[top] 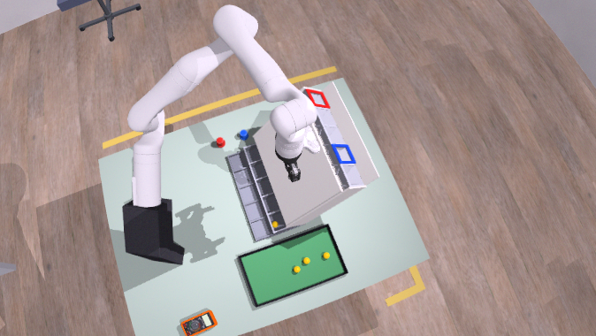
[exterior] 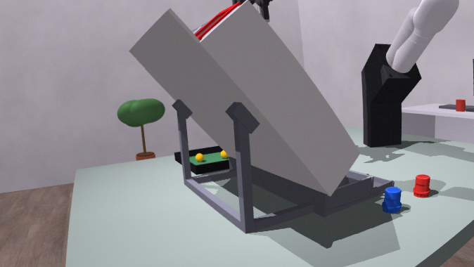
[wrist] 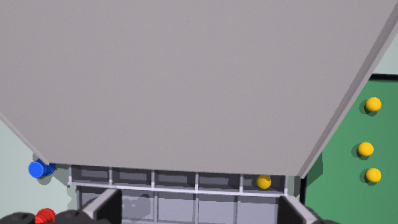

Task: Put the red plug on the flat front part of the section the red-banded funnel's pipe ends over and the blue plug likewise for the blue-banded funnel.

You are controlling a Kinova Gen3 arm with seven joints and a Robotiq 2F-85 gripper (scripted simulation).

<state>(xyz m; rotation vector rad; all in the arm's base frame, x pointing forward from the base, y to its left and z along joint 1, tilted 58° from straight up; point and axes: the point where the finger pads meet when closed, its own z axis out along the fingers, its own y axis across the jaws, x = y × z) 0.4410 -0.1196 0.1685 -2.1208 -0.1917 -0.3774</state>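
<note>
The green tray is 28 cm to the right of my hand and 36 cm below it. Round my hand: slanted grey cover: 3 cm ahead, 7 cm to the left, 16 cm below; orange multimeter: 37 cm behind, 49 cm to the right, 35 cm below.
</note>
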